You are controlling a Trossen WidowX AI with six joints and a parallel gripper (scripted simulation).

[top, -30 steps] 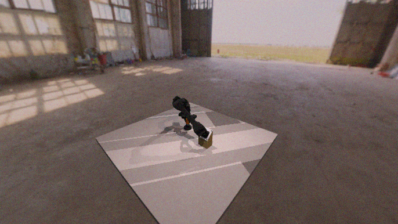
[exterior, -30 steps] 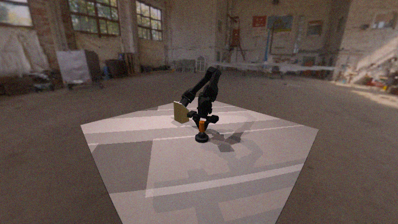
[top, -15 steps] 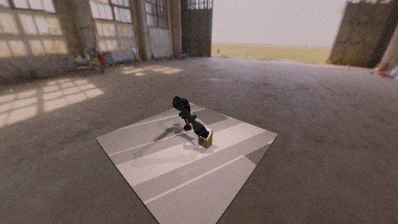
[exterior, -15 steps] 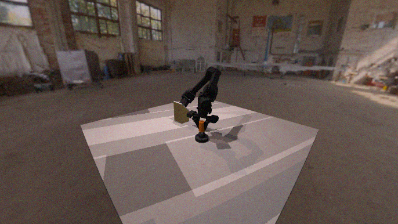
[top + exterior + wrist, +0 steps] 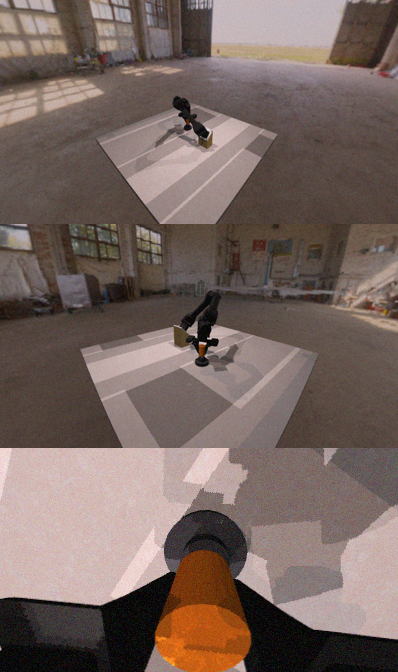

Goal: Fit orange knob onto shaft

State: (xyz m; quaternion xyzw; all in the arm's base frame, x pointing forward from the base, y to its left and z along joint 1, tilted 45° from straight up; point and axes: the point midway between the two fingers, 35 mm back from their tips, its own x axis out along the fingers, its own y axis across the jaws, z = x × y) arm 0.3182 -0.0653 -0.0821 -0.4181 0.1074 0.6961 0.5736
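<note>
Now: the orange knob 3 cm above my gripper tip. Round my gripper tip: dark round pedestal 4 cm below.
</note>
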